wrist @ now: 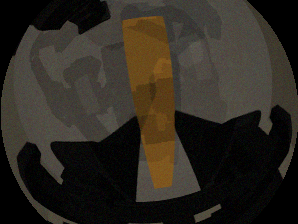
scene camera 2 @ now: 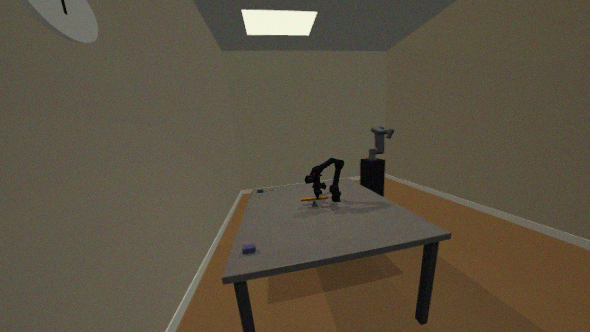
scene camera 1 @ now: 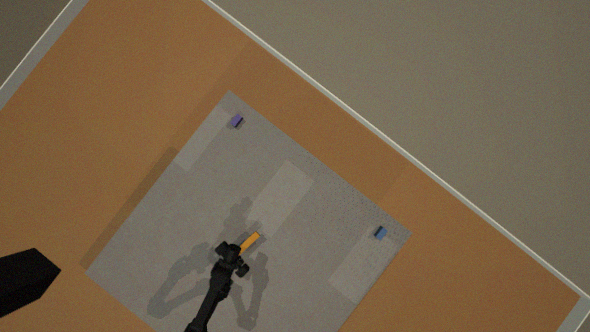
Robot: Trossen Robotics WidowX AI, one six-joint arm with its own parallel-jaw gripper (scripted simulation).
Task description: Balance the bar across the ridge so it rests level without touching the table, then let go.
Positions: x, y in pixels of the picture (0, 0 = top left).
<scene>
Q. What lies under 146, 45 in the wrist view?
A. An orange bar.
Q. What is my gripper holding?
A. An orange bar.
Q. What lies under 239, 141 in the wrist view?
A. My gripper.
</scene>
